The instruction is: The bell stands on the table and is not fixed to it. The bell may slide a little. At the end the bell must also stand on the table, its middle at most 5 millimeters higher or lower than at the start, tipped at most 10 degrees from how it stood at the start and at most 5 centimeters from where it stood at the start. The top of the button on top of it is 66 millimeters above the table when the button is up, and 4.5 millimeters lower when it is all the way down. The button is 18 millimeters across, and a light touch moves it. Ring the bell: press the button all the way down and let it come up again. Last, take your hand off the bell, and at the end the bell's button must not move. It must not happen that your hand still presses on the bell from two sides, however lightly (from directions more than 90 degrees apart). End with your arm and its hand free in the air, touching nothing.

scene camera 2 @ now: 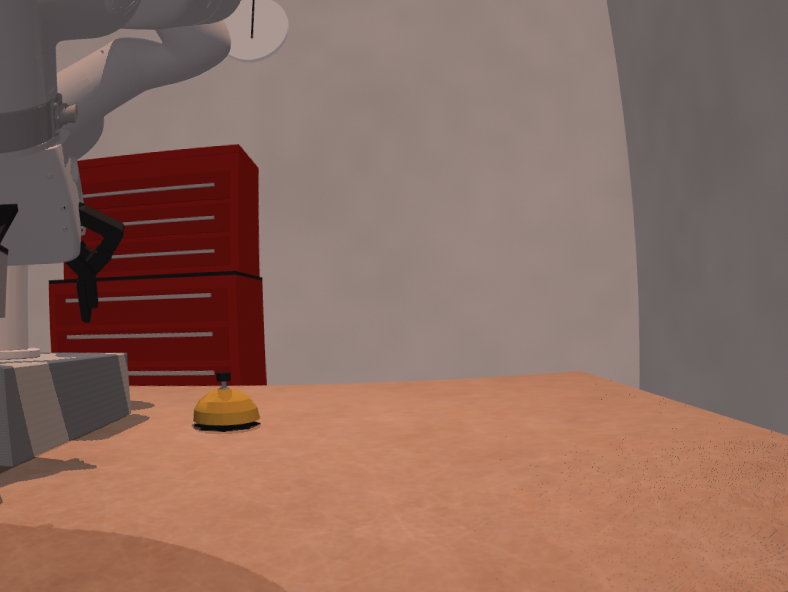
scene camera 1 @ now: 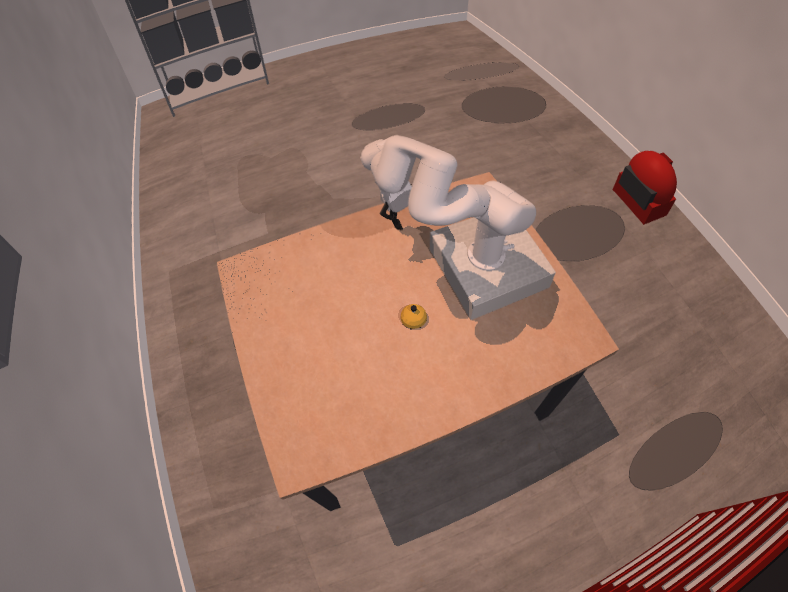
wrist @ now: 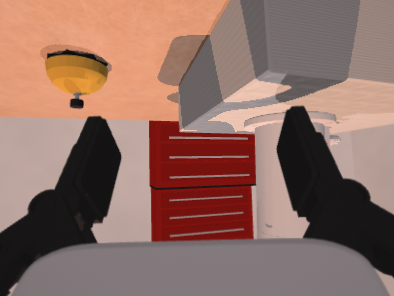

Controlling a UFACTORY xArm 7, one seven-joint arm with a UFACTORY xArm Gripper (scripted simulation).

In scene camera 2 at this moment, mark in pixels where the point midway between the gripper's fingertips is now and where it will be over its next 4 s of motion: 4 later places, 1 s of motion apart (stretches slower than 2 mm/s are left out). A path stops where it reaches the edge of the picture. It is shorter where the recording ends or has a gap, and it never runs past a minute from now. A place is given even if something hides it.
The gripper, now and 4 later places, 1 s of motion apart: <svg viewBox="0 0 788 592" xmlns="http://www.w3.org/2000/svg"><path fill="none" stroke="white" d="M38 315L152 260L245 190L288 145L277 212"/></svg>
